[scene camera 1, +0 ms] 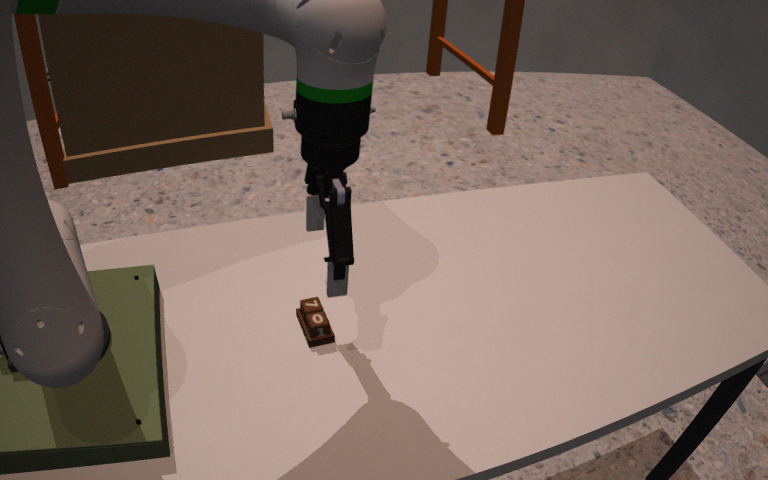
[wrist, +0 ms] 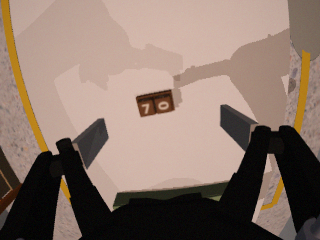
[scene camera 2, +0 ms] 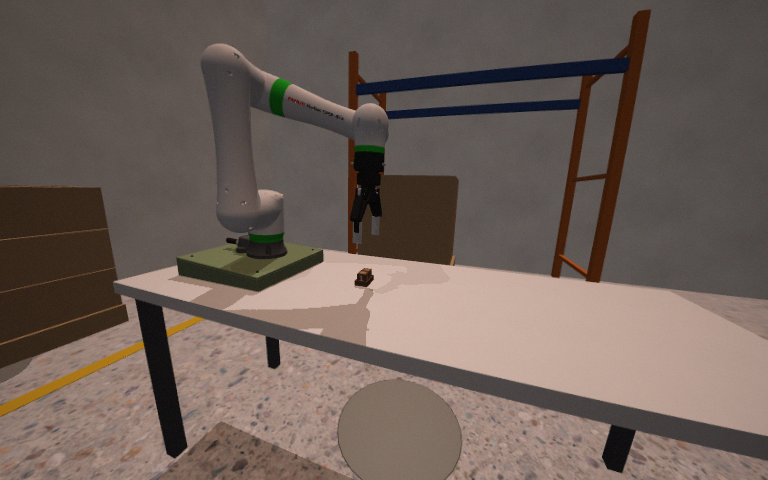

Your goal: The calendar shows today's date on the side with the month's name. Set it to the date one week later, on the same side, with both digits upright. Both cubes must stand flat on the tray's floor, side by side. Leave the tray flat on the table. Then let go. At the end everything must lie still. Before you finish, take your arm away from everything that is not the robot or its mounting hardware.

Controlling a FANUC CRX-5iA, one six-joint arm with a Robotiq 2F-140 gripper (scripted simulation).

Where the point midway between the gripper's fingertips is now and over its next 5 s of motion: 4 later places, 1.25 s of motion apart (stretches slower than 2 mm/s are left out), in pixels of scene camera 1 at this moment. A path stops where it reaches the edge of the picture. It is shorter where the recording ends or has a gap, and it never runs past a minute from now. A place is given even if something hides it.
My gripper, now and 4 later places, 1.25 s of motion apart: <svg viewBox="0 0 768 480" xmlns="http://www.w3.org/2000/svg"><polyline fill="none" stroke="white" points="325,259 316,271 316,289 317,304 317,318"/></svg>
